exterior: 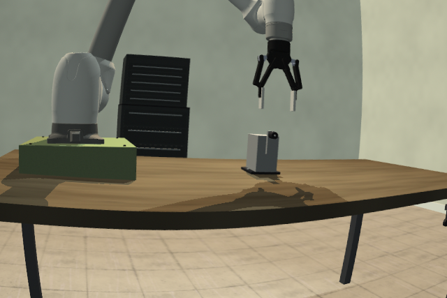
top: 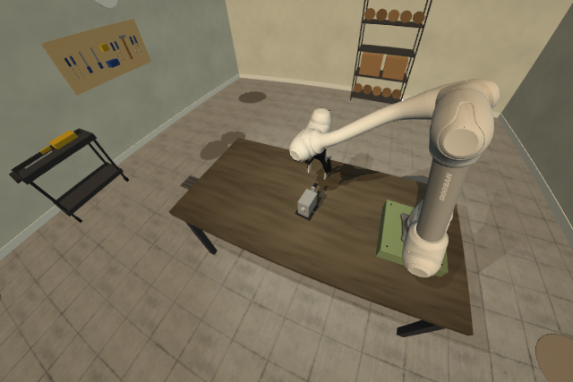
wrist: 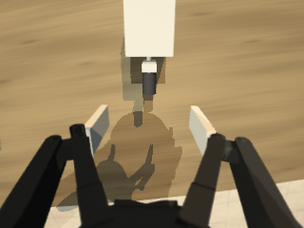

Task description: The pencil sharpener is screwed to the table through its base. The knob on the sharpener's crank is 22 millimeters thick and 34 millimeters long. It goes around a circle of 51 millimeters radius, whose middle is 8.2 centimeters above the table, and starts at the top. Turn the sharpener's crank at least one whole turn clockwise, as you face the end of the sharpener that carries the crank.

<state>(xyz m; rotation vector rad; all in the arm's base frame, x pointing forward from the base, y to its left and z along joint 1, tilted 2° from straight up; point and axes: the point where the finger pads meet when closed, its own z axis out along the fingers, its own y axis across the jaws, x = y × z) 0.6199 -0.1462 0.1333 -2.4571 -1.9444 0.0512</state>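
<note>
Right now my hand is 2 cm to the right of the dark round knob and 10 cm above it. From my hand the other things lie so: sharpener crank 1 cm ahead, 3 cm to the left, 11 cm below.
</note>
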